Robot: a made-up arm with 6 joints. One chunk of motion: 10 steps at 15 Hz.
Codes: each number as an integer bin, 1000 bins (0 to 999) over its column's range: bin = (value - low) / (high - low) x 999, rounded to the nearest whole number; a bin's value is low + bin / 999 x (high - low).
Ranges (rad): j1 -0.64..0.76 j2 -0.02..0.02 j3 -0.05..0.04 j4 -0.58..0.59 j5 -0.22..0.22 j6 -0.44..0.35
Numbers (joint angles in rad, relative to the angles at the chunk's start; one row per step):
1: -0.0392 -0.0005 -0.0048 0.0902 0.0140 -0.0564
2: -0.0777 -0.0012 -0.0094 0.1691 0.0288 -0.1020
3: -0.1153 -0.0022 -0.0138 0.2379 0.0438 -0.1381
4: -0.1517 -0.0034 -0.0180 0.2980 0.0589 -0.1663
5: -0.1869 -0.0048 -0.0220 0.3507 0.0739 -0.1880
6: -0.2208 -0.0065 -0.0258 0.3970 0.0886 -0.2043
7: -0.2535 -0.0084 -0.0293 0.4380 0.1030 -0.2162
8: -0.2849 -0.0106 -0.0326 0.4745 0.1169 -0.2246
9: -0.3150 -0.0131 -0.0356 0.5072 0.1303 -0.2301
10: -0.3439 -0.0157 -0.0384 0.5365 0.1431 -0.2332
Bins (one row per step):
1: 429 487 502 572 531 485
2: 401 470 451 640 565 427
3: 374 445 402 698 599 382
4: 348 415 355 750 633 346
5: 323 380 311 795 667 319
6: 299 337 269 834 701 298
7: 276 290 230 869 733 283
8: 253 235 193 900 765 272
9: 232 172 160 928 795 265
10: 211 107 129 953 824 262

